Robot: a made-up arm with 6 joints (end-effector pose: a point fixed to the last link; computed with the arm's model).
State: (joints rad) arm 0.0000 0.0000 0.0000 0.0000 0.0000 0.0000
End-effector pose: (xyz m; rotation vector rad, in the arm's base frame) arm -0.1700 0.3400 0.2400 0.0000 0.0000 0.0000
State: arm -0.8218 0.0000 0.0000 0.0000 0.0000 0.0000
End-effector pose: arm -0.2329 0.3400 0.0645 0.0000 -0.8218 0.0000
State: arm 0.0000 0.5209 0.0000 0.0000 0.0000 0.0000
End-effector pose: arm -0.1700 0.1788 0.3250 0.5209 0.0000 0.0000
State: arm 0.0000 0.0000 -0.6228 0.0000 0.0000 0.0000
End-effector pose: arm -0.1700 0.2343 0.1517 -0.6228 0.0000 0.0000
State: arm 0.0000 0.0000 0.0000 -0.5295 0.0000 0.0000
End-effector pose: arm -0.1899 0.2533 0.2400 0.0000 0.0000 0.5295
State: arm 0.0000 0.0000 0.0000 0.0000 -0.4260 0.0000
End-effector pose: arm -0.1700 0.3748 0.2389 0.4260 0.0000 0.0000
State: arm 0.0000 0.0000 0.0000 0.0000 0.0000 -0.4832
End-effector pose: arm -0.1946 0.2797 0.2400 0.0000 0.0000 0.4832
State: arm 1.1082 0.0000 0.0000 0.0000 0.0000 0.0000
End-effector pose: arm 0.0673 0.3400 0.3035 0.0000 1.1082 0.0000
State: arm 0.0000 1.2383 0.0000 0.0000 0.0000 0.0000
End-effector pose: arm -0.1700 -0.0675 0.2917 1.2383 0.0000 0.0000
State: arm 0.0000 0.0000 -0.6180 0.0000 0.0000 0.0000
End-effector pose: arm -0.1700 0.2353 0.1521 -0.6180 0.0000 0.0000
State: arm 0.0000 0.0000 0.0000 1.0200 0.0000 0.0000
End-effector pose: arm -0.0303 0.4297 0.2400 0.0000 0.0000 -1.0200
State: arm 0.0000 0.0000 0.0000 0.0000 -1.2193 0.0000
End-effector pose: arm -0.1700 0.4282 0.2737 1.2193 0.0000 0.0000
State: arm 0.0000 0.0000 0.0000 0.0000 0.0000 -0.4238
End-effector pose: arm -0.1932 0.2877 0.2400 0.0000 0.0000 0.4238
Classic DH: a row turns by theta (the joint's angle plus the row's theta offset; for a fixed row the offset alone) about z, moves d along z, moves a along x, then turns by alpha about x. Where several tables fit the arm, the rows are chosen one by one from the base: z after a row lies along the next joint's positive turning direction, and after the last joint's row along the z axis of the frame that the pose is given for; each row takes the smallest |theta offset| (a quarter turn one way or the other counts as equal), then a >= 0, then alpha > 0; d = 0 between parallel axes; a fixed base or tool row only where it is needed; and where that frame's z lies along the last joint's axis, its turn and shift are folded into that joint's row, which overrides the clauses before.
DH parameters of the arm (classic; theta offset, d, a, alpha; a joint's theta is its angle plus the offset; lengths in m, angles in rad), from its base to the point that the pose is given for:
base (fixed): 0 0.08 0 -1.5708
joint 1: 1.5708 0.1 0.1 1.5708
joint 2: -0.1308 0 -0.3833 0
joint 3: -1.44 -0.02 -0.11 -1.5708
joint 4: 0 0.04 -0.1 -1.5708
joint 5: 0 0.04 0.1 1.5708
joint 6: -0.942 0 -0.136 3.1416
tool (fixed): 0.6288 -0.08 0 0

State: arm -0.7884 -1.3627 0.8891 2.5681 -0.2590 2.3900
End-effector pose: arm 0.0905 0.4411 -0.1201 -1.1250 -0.3032 0.9381
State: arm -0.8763 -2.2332 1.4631 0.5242 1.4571 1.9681
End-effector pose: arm 0.3789 0.4174 -0.1645 0.7936 1.6931 1.8410
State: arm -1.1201 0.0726 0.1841 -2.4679 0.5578 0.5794
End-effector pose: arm -0.1467 0.1455 0.1495 -0.9166 -1.6469 1.7615
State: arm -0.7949 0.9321 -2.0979 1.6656 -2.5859 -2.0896
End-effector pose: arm 0.2229 -0.2115 0.3175 1.5824 1.9342 -0.9896
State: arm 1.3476 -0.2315 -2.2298 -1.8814 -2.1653 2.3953
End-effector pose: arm 0.1623 0.0899 0.3755 2.4244 0.2067 0.5636
